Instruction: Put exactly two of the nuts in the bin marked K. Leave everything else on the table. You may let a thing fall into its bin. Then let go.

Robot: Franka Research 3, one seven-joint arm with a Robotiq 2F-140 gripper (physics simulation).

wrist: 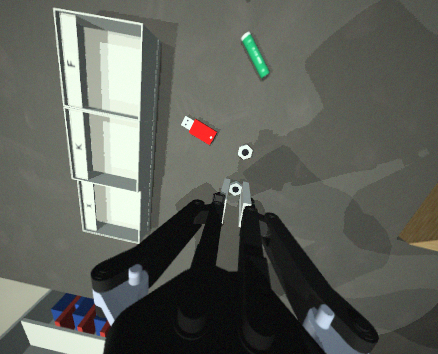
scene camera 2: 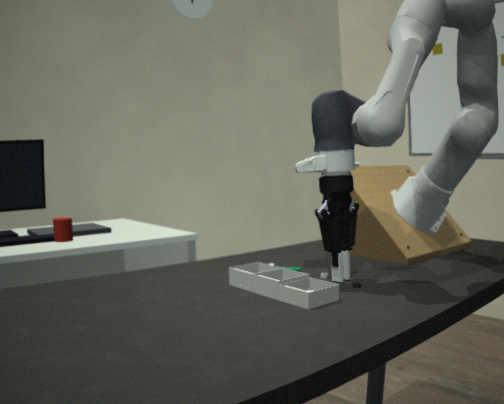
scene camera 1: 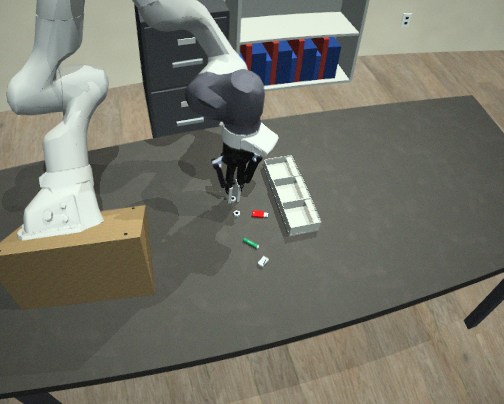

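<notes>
My gripper [scene camera 1: 234, 194] [scene camera 2: 341, 277] [wrist: 235, 189] is down at the table with its fingers closed on a light metal nut [scene camera 1: 233, 199] [wrist: 235, 189], which shows between the fingertips. A second light nut [scene camera 1: 236, 213] [scene camera 2: 324, 275] [wrist: 245, 152] lies flat on the table a little way beyond the fingertips, apart from them. A dark nut [scene camera 2: 356, 285] lies on the table beside the gripper; the gripper hides it in the wrist view. Bin K [scene camera 1: 292, 192] [wrist: 122, 145] is the middle compartment of the grey tray, and nothing shows inside it.
The three-part tray [scene camera 1: 304, 231] [scene camera 2: 270, 291] [wrist: 149, 150] stands beside the gripper, with bin F [wrist: 122, 75] at one end. A red USB stick [scene camera 1: 259, 214] [wrist: 202, 131], a green cylinder [scene camera 1: 251, 243] [wrist: 255, 56] and a small white sharpener-like block [scene camera 1: 263, 261] lie on the table.
</notes>
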